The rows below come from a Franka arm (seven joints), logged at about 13 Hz.
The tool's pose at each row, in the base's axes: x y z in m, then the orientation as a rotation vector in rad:
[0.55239, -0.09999, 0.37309, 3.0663, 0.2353, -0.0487]
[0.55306, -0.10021, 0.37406, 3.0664, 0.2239, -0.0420]
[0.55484, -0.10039, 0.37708, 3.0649, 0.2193, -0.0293]
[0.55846, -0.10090, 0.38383, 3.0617, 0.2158, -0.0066]
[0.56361, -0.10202, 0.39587, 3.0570, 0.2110, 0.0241]
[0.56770, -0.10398, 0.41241, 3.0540, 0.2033, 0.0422]
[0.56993, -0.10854, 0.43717, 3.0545, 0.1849, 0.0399]
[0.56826, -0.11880, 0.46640, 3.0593, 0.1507, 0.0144]
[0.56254, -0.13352, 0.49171, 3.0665, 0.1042, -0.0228]
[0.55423, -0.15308, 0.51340, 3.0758, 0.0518, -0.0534]
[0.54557, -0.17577, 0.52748, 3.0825, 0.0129, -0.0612]
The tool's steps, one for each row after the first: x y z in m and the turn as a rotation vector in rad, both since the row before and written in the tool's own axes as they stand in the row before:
[0.00059, 0.00038, -0.00097, -0.0010, 0.0040, 0.0075]
[0.00164, 0.00063, -0.00304, -0.0025, 0.0080, 0.0032]
[0.00335, 0.00147, -0.00675, -0.0046, 0.0144, 0.0027]
[0.00483, 0.00269, -0.01192, -0.0063, 0.0195, 0.0036]
[0.00395, 0.00379, -0.01625, -0.0042, 0.0114, 0.0053]
[0.00215, 0.00683, -0.02424, -0.0007, -0.0020, 0.0119]
[-0.00229, 0.01237, -0.02836, 0.0035, -0.0174, 0.0218]
[-0.00700, 0.01604, -0.02416, 0.0064, -0.0251, 0.0295]
[-0.00998, 0.02047, -0.02009, 0.0093, -0.0208, 0.0334]
[-0.00989, 0.02323, -0.01227, 0.0070, -0.0057, 0.0250]

